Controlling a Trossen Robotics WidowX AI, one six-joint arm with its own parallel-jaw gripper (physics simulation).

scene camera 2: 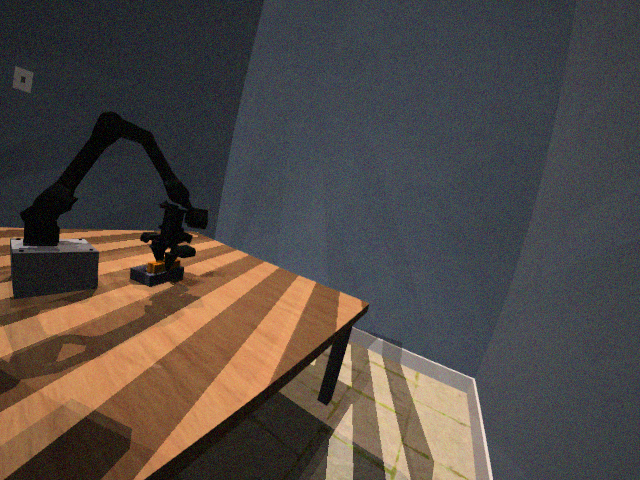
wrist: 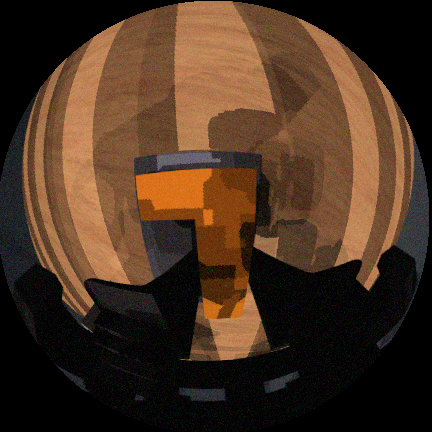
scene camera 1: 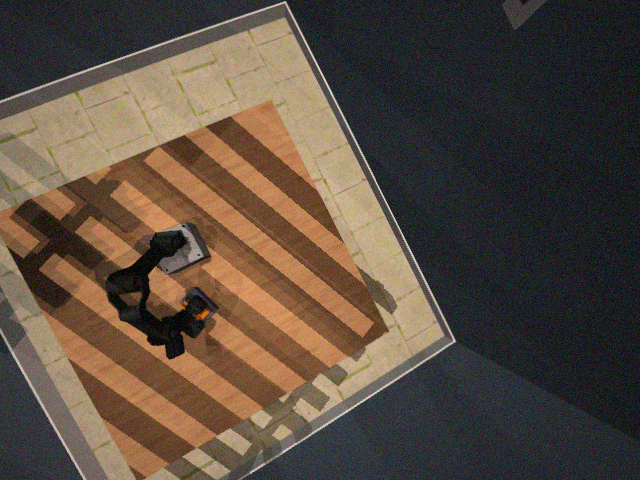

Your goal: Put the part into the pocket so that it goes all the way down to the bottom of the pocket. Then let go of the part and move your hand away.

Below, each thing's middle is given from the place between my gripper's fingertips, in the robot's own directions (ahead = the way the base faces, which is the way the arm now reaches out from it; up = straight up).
I see my gripper 1 cm to the right of the orange part (wrist: 221, 200) and 1 cm below it. Also, from my hand: pocket block (wrist: 166, 241) 1 cm behind, 2 cm to the left, 2 cm below.
